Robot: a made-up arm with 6 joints. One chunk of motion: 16 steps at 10 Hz.
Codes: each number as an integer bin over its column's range. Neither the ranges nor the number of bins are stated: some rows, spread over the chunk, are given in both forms.
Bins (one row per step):
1: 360 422 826 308 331 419
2: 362 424 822 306 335 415
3: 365 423 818 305 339 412
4: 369 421 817 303 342 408
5: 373 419 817 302 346 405
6: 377 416 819 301 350 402
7: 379 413 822 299 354 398
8: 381 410 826 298 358 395
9: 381 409 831 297 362 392
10: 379 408 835 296 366 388
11: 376 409 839 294 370 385
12: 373 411 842 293 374 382
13: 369 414 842 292 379 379
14: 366 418 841 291 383 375
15: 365 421 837 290 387 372
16: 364 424 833 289 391 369
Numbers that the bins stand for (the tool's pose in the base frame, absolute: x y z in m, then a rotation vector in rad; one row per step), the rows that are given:
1: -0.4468 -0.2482 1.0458 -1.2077 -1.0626 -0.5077
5: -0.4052 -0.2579 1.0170 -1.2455 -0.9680 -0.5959
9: -0.3796 -0.2899 1.0619 -1.2770 -0.8671 -0.6779
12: -0.4052 -0.2835 1.0971 -1.3023 -0.7914 -0.7410
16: -0.4340 -0.2418 1.0683 -1.3275 -0.6842 -0.8230
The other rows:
2: -0.4404 -0.2418 1.0330 -1.2203 -1.0374 -0.5329
3: -0.4308 -0.2450 1.0202 -1.2266 -1.0122 -0.5518
4: -0.4180 -0.2515 1.0170 -1.2392 -0.9932 -0.5770
6: -0.3924 -0.2675 1.0234 -1.2518 -0.9428 -0.6149
7: -0.3860 -0.2771 1.0330 -1.2644 -0.9176 -0.6401
8: -0.3796 -0.2867 1.0458 -1.2707 -0.8923 -0.6590
10: -0.3860 -0.2931 1.0747 -1.2833 -0.8419 -0.7032
11: -0.3956 -0.2899 1.0875 -1.2959 -0.8167 -0.7221
13: -0.4180 -0.2739 1.0971 -1.3086 -0.7599 -0.7599
14: -0.4276 -0.2611 1.0939 -1.3149 -0.7347 -0.7851
15: -0.4308 -0.2515 1.0811 -1.3212 -0.7095 -0.8041

